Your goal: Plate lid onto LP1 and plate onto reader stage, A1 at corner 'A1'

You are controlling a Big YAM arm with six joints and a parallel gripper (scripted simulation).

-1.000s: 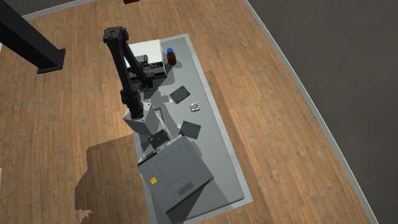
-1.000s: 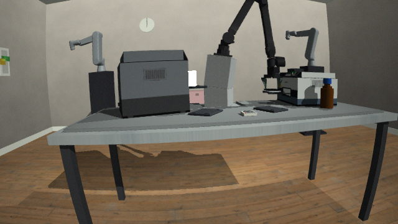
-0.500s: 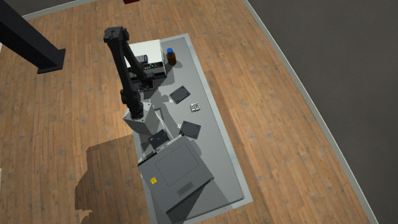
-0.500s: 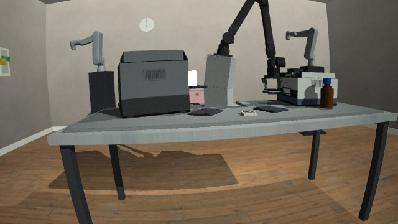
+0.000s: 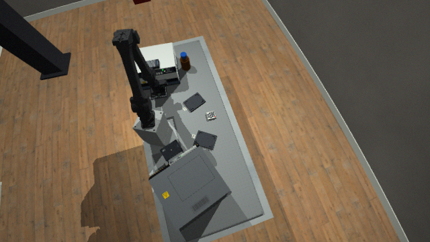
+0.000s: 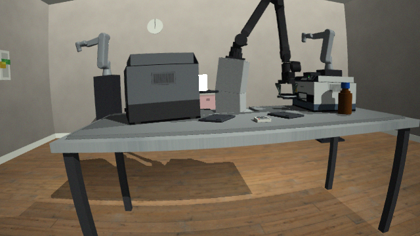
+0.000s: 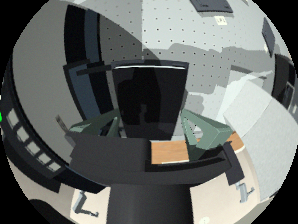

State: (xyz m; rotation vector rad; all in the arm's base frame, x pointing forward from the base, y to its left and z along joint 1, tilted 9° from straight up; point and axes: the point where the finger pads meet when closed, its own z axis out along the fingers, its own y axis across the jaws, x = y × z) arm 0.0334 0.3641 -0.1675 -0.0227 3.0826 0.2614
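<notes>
The lidded plate lies 1 cm below my hand. Round my hand: brown capped bottle 27 cm ahead, 29 cm to the left, 2 cm above.
</notes>
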